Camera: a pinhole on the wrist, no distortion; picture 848 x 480 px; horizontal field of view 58.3 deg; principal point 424.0 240.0 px. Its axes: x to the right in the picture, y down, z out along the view. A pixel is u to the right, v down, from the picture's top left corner.
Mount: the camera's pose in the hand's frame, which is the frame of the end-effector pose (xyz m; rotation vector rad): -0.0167 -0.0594 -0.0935 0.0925 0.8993 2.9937
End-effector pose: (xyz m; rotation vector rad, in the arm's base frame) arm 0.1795 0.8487 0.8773 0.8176 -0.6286 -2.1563
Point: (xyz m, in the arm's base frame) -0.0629 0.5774 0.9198
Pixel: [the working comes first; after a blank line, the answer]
In the camera's frame: -0.3210 0.0196 0.3041

outside the picture
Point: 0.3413 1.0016 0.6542
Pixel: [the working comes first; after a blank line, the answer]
In the camera's frame: 0.0966 0.0053 -0.1850

behind the camera
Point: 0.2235 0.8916 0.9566
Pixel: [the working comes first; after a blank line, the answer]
In the camera's frame: 0.0773 -0.0194 0.1562

800.4 145.5
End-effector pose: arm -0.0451 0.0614 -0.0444 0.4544 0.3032 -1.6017
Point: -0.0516 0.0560 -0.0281
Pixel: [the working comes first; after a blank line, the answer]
In the camera's frame: -0.0067 0.0156 0.1234

383.0 336.3
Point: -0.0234 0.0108 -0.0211
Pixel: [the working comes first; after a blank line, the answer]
In the camera's frame: -0.0400 0.0018 0.1632

237.7 248.5
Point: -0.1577 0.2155 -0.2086
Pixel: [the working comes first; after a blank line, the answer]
In the camera's frame: 0.0310 0.0046 -0.1368

behind the camera
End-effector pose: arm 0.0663 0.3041 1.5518 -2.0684 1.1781 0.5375
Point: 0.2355 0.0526 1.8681
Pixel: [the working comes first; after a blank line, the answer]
In the camera's frame: -0.0645 -0.0768 -0.3159

behind the camera
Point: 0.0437 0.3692 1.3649
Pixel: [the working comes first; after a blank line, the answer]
In the camera's frame: -0.0693 0.0455 0.2967

246.4 356.6
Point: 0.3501 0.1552 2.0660
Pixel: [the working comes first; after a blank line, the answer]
In the camera's frame: 0.0543 0.0614 -0.4880

behind the camera
